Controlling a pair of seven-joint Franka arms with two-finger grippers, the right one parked.
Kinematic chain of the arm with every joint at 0, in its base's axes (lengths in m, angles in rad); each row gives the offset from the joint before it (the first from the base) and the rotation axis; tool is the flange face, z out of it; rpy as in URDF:
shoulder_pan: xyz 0 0 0.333 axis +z
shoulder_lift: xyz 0 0 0 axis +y
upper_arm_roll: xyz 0 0 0.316 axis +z
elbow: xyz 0.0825 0 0 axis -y
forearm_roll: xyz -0.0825 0 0.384 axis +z
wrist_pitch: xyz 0 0 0 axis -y
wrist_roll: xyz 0.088 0 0 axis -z
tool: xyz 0 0 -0.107 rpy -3.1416 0 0
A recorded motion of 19 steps. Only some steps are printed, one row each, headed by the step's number.
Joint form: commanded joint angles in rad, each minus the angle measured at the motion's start. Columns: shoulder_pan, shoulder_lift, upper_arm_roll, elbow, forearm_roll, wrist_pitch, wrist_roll.
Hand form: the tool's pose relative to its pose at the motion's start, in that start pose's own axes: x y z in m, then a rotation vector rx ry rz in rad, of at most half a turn. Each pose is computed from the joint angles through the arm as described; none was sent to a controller.
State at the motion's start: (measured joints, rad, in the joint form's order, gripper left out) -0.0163 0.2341 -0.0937 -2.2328 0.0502 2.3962 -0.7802
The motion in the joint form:
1: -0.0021 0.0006 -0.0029 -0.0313 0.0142 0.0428 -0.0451
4: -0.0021 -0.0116 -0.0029 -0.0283 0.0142 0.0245 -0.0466
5: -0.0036 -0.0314 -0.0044 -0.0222 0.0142 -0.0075 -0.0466
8: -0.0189 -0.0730 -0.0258 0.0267 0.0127 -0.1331 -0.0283
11: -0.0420 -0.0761 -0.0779 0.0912 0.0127 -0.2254 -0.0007
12: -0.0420 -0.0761 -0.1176 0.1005 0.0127 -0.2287 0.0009
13: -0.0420 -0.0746 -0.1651 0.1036 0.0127 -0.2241 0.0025
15: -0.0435 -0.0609 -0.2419 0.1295 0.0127 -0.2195 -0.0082
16: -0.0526 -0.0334 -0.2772 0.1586 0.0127 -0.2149 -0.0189
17: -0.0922 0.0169 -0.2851 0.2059 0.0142 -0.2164 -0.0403
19: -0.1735 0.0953 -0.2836 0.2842 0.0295 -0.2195 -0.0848
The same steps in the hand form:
1: -0.0067 -0.0017 0.0092 -0.0027 0.0132 -0.0283
4: -0.0067 -0.0022 0.0031 0.0009 0.0124 -0.0303
5: -0.0080 -0.0019 -0.0072 0.0075 0.0103 -0.0282
8: -0.0186 0.0125 -0.0394 0.0371 -0.0090 0.0217
11: -0.0415 0.0454 -0.0621 0.0546 -0.0233 0.1206
12: -0.0565 0.0608 -0.0666 0.0475 -0.0197 0.1614
13: -0.0762 0.0775 -0.0685 0.0390 -0.0167 0.2104
15: -0.1071 0.1076 -0.0749 0.0168 -0.0104 0.2768
16: -0.1231 0.1276 -0.0747 0.0015 -0.0142 0.3091
17: -0.1391 0.1519 -0.0688 -0.0061 -0.0273 0.3334
19: -0.1693 0.1903 -0.0592 -0.0106 -0.0355 0.3712

